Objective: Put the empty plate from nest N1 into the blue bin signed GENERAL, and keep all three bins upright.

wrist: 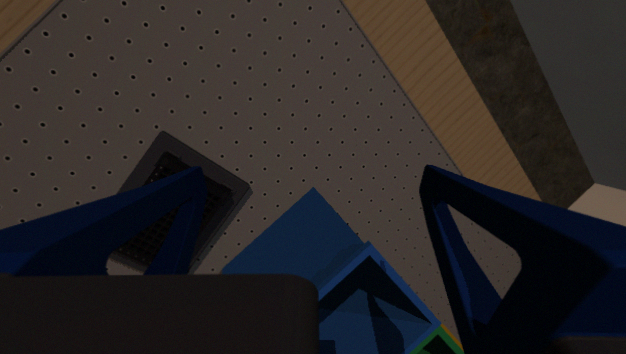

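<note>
My gripper is open and empty, its two blue fingers wide apart. A dark grey square holder with a black gridded inside lies left of centre, partly hidden behind the left finger. No N1 label shows, and I cannot tell whether the grid is a plate or part of the holder. A blue bin shows at the lower middle, between and below the fingertips, partly hidden by the dark gripper body. Its opening faces the camera, with a flat blue panel beside it. The word GENERAL does not show.
A green bin is cut off at the bottom edge beside the blue one, with an orange sliver behind it. The perforated board has a wooden border at the right, then a dark stone-like strip.
</note>
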